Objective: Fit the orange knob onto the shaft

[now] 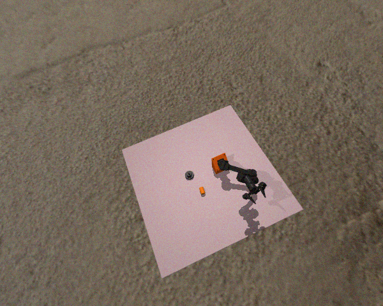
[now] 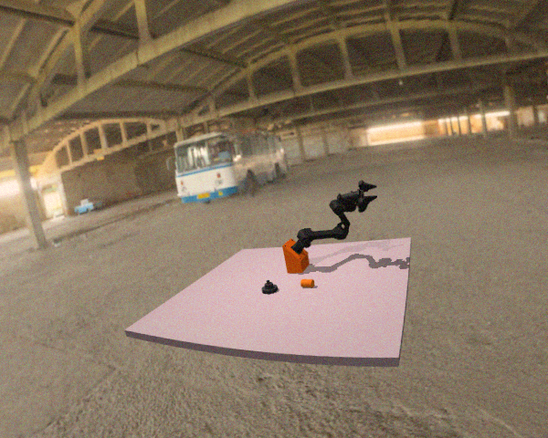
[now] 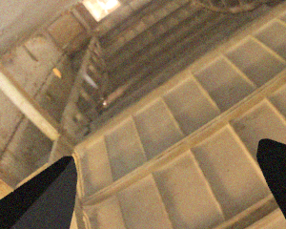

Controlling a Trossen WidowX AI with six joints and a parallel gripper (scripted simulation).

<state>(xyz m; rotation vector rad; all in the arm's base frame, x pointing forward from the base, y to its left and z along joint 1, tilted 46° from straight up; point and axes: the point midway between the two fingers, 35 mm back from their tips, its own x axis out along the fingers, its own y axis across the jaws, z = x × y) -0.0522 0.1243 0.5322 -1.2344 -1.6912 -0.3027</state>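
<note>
Now: gripper tip 380 mm above the orange knob, 360 mm to the left of it and 320 mm short of it. Round my gripper tip: round pedestal 560 mm to the right, 370 mm below, 370 mm ahead.
</note>
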